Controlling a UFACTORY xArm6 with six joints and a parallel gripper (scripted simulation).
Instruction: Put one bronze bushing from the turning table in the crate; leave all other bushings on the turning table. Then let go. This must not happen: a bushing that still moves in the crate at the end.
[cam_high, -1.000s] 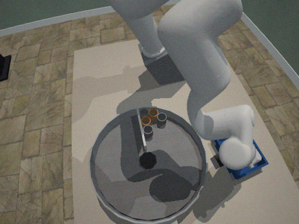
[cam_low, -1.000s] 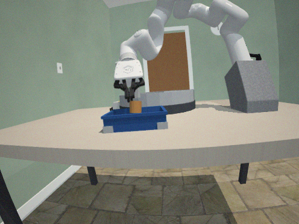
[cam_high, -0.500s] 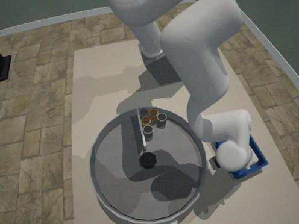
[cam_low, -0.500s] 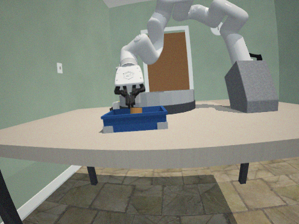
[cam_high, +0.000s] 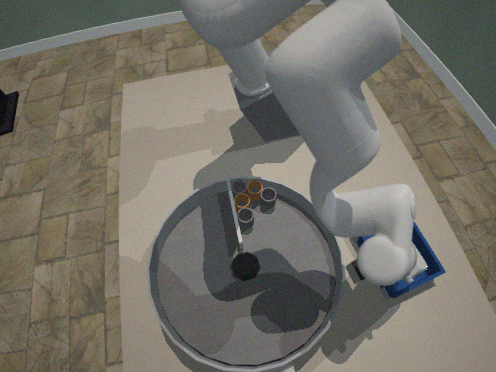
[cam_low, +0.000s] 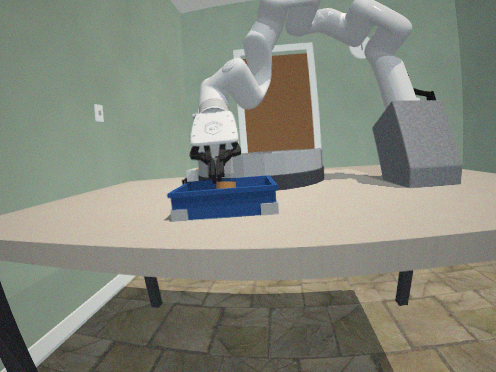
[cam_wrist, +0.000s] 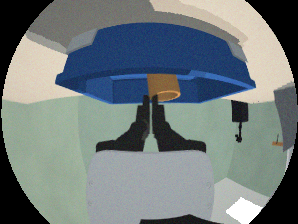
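Right now the blue crate is 50 mm below my hand and 20 mm behind it. Round my hand: grey turning table 350 mm to the right, 100 mm behind, 20 mm below.
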